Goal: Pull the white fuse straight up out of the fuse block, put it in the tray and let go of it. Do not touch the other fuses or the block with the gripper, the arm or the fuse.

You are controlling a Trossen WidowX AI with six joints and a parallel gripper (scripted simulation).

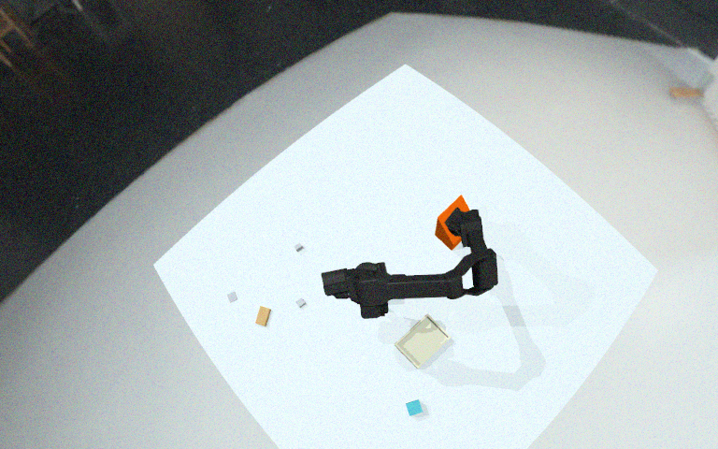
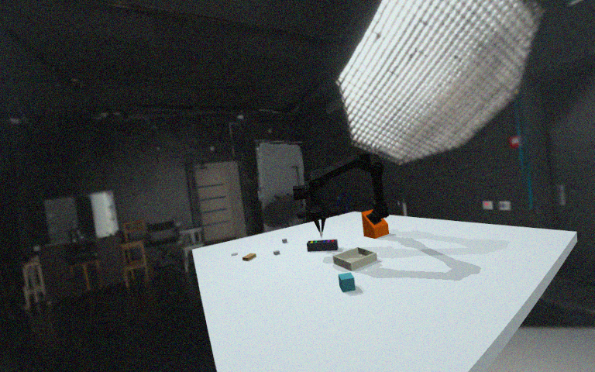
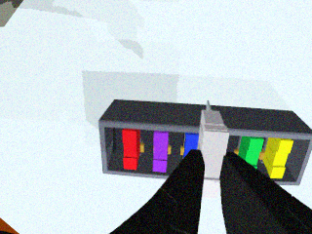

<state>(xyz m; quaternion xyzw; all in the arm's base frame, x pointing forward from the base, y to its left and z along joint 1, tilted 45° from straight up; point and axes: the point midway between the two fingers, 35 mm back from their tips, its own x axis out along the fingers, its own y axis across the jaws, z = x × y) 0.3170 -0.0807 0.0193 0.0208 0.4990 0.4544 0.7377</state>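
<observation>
Right now my gripper tip is 190 mm to the right of the beige tray and 90 mm above it. The rest, counted from my gripper tip: blue fuse 70 mm below, 30 mm behind, 20 mm to the right; then white fuse 10 mm below; then purple fuse 70 mm below, 40 mm behind.
</observation>
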